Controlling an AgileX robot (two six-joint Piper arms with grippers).
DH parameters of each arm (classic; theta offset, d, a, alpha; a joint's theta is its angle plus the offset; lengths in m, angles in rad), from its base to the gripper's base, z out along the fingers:
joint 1: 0 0.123 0 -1.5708
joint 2: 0.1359 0 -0.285 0
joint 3: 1.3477 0 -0.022 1.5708
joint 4: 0 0.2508 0 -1.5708
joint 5: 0 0 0.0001 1.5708
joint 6: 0 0.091 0 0
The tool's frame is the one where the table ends.
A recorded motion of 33 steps. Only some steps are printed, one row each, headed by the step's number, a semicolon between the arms.
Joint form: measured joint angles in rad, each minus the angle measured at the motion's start. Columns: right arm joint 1, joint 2, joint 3, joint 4, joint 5, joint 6; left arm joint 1, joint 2, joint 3, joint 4, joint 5, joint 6.
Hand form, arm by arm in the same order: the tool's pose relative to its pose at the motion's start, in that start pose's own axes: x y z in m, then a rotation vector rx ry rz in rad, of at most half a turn. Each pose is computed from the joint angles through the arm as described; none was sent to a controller.
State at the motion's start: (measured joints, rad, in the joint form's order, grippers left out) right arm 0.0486 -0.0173 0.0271 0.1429 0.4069 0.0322; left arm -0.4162 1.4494 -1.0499 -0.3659 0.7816 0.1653
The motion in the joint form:
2: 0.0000 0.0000 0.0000 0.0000 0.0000 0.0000; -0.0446 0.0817 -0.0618 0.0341 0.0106 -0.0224
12: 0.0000 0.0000 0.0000 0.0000 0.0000 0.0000; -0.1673 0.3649 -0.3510 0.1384 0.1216 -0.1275
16: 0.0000 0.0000 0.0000 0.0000 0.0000 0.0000; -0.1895 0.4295 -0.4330 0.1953 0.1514 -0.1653
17: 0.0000 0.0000 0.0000 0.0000 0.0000 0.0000; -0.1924 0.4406 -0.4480 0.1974 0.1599 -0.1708
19: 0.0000 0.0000 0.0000 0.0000 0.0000 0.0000; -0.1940 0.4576 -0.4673 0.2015 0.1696 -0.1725
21: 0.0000 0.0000 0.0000 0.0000 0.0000 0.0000; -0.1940 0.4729 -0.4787 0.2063 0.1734 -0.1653
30: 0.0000 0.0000 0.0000 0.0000 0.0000 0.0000; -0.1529 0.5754 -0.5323 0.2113 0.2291 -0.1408
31: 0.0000 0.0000 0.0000 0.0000 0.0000 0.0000; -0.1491 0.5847 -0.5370 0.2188 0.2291 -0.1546
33: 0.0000 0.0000 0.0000 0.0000 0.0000 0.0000; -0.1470 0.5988 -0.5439 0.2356 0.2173 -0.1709
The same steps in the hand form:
2: 0.0000 0.0000 0.0000 0.0000 0.0000 0.0000; -0.0111 -0.0088 0.0185 -0.0040 0.0449 0.0350
12: 0.0000 0.0000 0.0000 0.0000 0.0000 0.0000; -0.0511 -0.0432 0.0784 -0.0251 0.1840 0.1105
16: 0.0000 0.0000 0.0000 0.0000 0.0000 0.0000; -0.0617 -0.0490 0.0910 -0.0599 0.1998 0.1337
17: 0.0000 0.0000 0.0000 0.0000 0.0000 0.0000; -0.0634 -0.0503 0.0930 -0.0607 0.2049 0.1326
19: 0.0000 0.0000 0.0000 0.0000 0.0000 0.0000; -0.0656 -0.0508 0.0966 -0.0636 0.2124 0.1352
21: 0.0000 0.0000 0.0000 0.0000 0.0000 0.0000; -0.0667 -0.0500 0.1008 -0.0674 0.2201 0.1448
30: 0.0000 0.0000 0.0000 0.0000 0.0000 0.0000; -0.0686 -0.0278 0.1296 -0.0940 0.3161 0.1251
31: 0.0000 0.0000 0.0000 0.0000 0.0000 0.0000; -0.0691 -0.0251 0.1323 -0.1038 0.3190 0.1122
33: 0.0000 0.0000 0.0000 0.0000 0.0000 0.0000; -0.0704 -0.0222 0.1370 -0.1201 0.3128 0.1048

